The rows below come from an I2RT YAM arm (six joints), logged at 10 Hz.
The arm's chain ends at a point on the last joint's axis. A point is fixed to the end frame.
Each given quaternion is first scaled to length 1.
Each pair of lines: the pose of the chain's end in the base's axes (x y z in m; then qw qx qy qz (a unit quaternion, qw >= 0)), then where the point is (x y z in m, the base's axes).
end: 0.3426 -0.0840 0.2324 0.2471 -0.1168 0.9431 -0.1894
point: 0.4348 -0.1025 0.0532
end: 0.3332 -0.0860 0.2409 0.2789 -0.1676 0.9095 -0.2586
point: 0.4405 -0.1243 0.0737
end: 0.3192 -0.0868 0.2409 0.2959 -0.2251 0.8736 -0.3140
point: 0.4372 -0.1381 0.0848
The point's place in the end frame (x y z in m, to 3 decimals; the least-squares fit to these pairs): 0.003 0.046 0.197
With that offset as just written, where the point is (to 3 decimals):
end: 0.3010 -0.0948 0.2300 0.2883 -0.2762 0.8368 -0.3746
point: 0.423 -0.163 0.084
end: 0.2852 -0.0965 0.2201 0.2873 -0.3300 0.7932 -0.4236
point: 0.415 -0.174 0.086
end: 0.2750 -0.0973 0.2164 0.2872 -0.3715 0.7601 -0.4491
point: 0.411 -0.177 0.090
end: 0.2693 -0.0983 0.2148 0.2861 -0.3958 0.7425 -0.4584
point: 0.408 -0.178 0.091
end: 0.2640 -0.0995 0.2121 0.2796 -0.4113 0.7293 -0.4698
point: 0.403 -0.182 0.091
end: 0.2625 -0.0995 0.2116 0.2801 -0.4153 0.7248 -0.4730
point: 0.403 -0.182 0.091
